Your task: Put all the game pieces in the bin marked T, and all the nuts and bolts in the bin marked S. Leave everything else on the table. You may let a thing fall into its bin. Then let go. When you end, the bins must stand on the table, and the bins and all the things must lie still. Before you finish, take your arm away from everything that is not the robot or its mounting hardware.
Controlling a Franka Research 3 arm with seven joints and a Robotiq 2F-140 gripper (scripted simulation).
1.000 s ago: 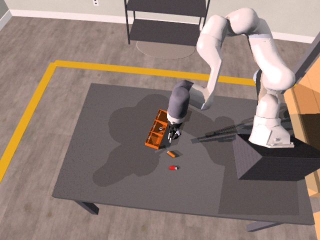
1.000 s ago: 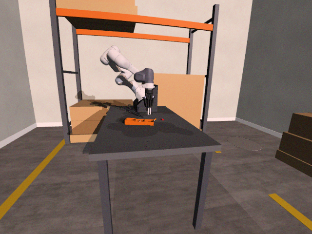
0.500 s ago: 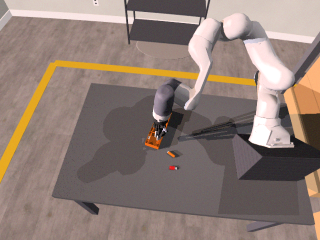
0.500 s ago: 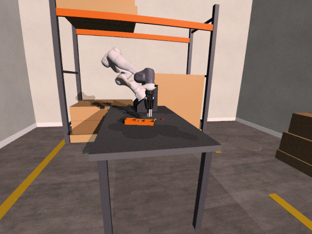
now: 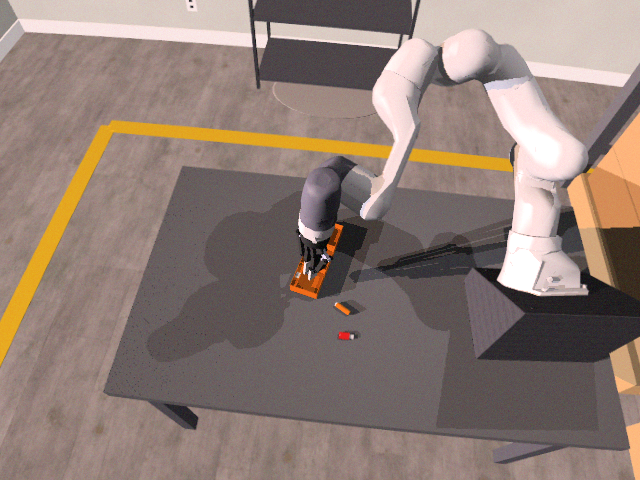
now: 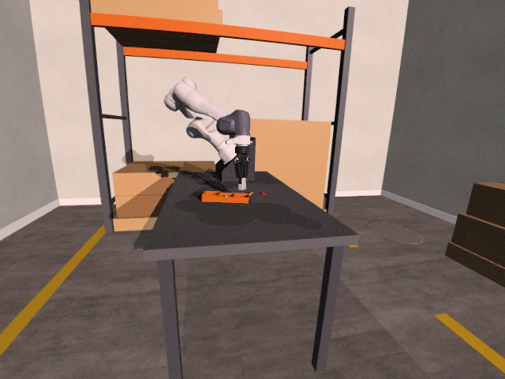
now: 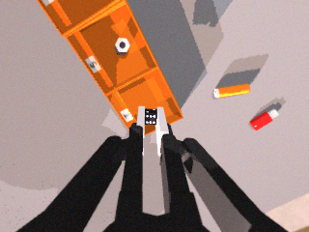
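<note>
The black die lies 3 cm below my hand. Also, from my hand: orange bin tray: 8 cm to the right, 8 cm below, 2 cm behind; then grey nut: 8 cm to the right, 8 cm below, 3 cm behind; then dark nut: 9 cm below, 8 cm to the right, 3 cm behind.
</note>
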